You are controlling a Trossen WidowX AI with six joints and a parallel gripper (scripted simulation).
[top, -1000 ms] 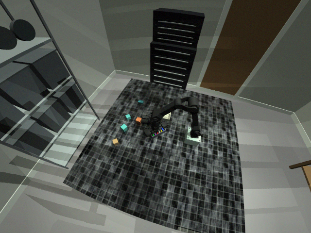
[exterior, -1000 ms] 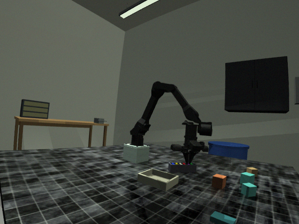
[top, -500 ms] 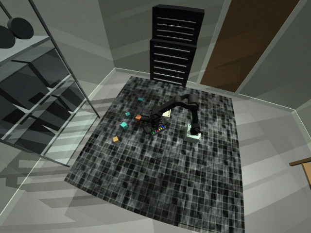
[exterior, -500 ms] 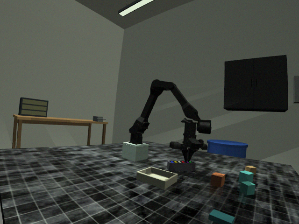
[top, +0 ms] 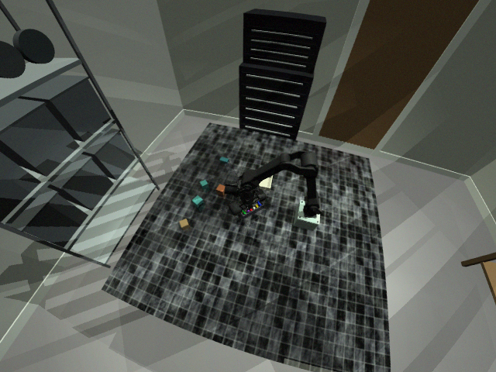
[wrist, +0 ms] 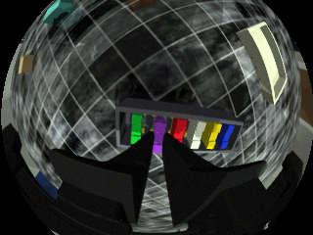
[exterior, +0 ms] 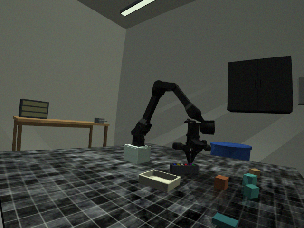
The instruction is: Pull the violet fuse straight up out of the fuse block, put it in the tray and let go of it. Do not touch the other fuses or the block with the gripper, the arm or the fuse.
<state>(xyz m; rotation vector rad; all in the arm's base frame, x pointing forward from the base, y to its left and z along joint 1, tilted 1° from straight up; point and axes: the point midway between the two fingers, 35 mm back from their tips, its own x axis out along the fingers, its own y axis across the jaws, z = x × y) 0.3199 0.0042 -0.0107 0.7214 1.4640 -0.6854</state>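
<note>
Right now the cream tray is 22 cm to the right of my gripper tip, 6 cm behind it and 4 cm below it. The rest, counted from my gripper tip: violet fuse: 1 cm below.
</note>
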